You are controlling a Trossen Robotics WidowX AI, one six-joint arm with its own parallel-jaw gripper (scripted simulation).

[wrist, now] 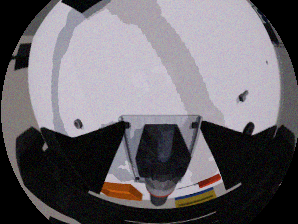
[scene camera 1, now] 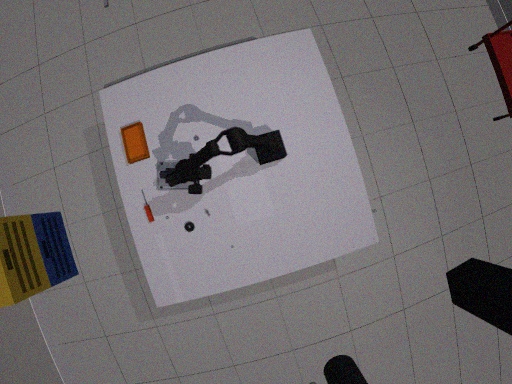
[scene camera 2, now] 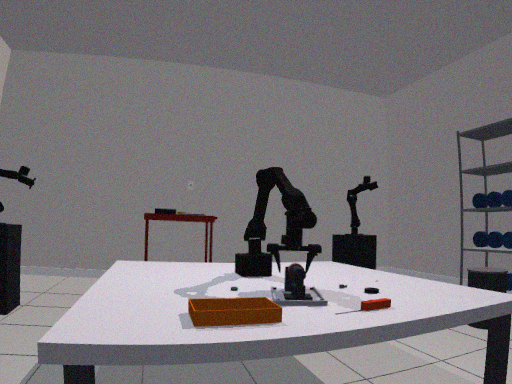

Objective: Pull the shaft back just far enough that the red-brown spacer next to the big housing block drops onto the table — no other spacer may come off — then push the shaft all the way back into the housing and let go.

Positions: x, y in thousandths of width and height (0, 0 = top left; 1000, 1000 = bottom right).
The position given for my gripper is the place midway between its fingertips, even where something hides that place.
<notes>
My gripper (scene camera 2: 573, 712) is open, with nothing in its grasp. Also in view: an orange tray (scene camera 2: 407, 814).
My gripper shows as well in the wrist view (wrist: 549, 560). The orange tray shows as well in scene camera 1 (scene camera 1: 263, 363).
</notes>
